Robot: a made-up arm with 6 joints.
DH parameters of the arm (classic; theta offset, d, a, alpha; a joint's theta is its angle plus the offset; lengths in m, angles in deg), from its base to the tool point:
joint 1: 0 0.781 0.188 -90
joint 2: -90 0 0.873 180
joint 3: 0 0 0.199 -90
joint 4: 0 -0.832 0 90
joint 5: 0 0 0 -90
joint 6: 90 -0.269 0 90
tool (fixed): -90 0 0 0
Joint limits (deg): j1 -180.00..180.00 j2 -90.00..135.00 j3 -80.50..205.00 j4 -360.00..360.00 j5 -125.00..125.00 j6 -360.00..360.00
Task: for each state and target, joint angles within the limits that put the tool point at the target. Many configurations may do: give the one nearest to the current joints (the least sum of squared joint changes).
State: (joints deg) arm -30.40 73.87 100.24 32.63 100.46 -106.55
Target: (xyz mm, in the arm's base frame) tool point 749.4 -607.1 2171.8
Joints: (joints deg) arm -46.13 54.77 111.98 27.00 101.99 -106.55
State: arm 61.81 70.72 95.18 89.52 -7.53 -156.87
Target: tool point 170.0 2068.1 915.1
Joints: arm 86.57 106.27 115.88 89.25 -9.87 -156.87
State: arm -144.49 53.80 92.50 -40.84 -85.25 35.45
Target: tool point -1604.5 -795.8 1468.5
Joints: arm -158.92 64.94 87.18 -38.31 -82.97 35.45
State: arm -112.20 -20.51 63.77 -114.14 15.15 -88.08
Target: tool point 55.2 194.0 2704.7
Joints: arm -117.31 -21.23 63.00 -114.70 9.41 -88.08
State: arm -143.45 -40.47 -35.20 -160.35 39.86 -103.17
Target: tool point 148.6 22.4 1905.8
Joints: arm -163.70 -74.77 -15.11 -186.30 43.18 -103.17
